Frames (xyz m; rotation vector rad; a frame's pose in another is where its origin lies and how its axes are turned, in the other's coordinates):
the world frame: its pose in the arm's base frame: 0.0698 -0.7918 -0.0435 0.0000 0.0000 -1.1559
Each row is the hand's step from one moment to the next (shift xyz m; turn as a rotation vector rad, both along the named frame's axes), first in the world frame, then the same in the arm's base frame.
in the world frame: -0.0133 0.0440 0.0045 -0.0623 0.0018 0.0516
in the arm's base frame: 0.0349 0.0299 0.0045 -0.0235 0.0577 0.0516
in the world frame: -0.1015 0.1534 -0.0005 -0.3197 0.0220 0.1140
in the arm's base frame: 0.0995 0.1547 -0.0005 -0.1087 0.3014 0.1140
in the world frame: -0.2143 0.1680 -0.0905 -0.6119 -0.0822 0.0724
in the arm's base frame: 0.0674 0.2638 -0.0905 -0.3219 0.5269 0.0724
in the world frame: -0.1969 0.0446 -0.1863 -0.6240 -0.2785 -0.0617
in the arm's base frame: -0.0386 0.1982 -0.1863 -0.5064 0.4588 -0.0617
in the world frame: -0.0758 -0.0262 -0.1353 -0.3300 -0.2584 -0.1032
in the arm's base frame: -0.0545 0.0588 -0.1353 -0.3695 0.1978 -0.1032
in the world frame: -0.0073 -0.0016 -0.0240 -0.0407 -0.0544 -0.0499
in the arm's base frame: -0.0044 0.0060 -0.0240 -0.0662 0.0153 -0.0499
